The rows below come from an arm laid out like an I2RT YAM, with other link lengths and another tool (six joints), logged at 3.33 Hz.
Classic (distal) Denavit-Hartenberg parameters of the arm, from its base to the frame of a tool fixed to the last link. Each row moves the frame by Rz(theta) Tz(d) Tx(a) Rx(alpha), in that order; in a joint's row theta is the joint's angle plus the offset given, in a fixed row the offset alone. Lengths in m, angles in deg.
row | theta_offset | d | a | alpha
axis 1 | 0 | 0.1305 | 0.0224 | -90
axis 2 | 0 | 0 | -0.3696 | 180
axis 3 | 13.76 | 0 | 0.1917 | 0
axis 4 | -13.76 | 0.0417 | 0.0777 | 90
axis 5 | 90 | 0.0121 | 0 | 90
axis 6 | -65.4 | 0.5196 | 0.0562 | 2.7
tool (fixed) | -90 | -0.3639 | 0 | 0
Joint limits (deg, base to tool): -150..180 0..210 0..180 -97..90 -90..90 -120..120
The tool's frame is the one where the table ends.
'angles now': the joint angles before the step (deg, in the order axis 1, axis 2, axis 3, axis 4, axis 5, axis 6). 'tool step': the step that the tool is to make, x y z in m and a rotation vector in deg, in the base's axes. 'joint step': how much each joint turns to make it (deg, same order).
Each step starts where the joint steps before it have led.
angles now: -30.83 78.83 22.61 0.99 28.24 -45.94
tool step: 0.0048 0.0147 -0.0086 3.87 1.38 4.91
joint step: 0.07 -0.74 0.63 -3.30 -4.87 -2.85
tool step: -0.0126 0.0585 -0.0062 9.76 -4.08 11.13
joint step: 0.52 -9.94 -1.62 -8.81 -14.55 -3.42
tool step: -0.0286 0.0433 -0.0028 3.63 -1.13 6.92
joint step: 0.88 -10.73 -0.21 -11.03 -6.35 -3.16
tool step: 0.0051 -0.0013 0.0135 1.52 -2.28 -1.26
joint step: -0.07 -0.56 3.14 -2.53 -1.43 2.31
